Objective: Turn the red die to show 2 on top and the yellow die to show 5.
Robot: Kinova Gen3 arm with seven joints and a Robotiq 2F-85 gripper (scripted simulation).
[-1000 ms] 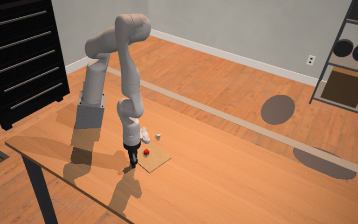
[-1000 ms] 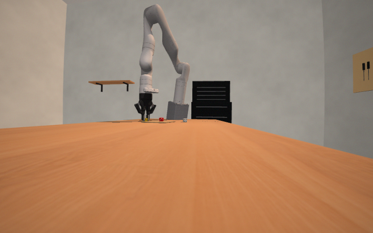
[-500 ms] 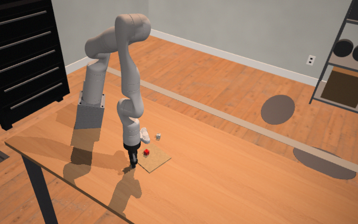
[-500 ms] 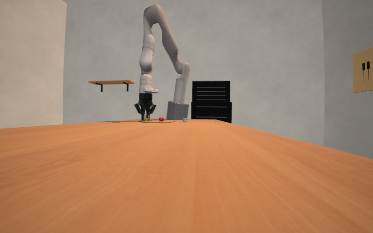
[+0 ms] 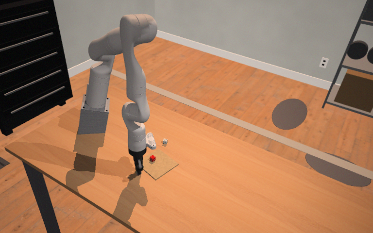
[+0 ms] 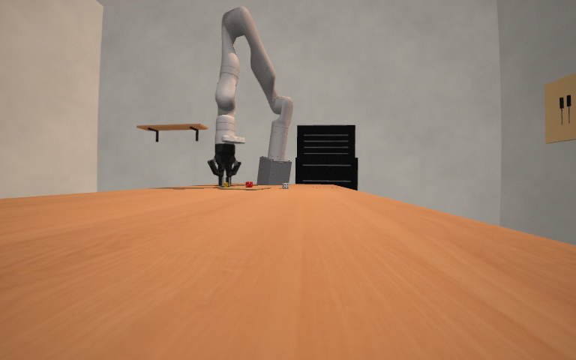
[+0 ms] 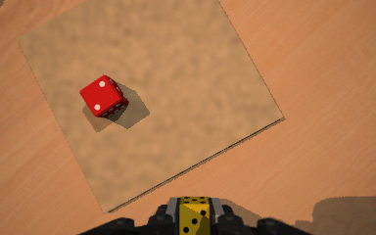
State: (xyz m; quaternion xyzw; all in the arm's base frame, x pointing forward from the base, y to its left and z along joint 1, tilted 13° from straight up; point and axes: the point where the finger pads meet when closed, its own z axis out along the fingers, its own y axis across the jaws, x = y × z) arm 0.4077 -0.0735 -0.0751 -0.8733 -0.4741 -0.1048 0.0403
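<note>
Right now my hand is 5 cm past the white die, 23 cm to the right of it and 1 cm above it. Round my hand: yellow die (1 cm below); then tan mat (2 cm ahead, 10 cm to the left, 2 cm below); then red die (1 cm behind, 10 cm to the left, 1 cm below).
</note>
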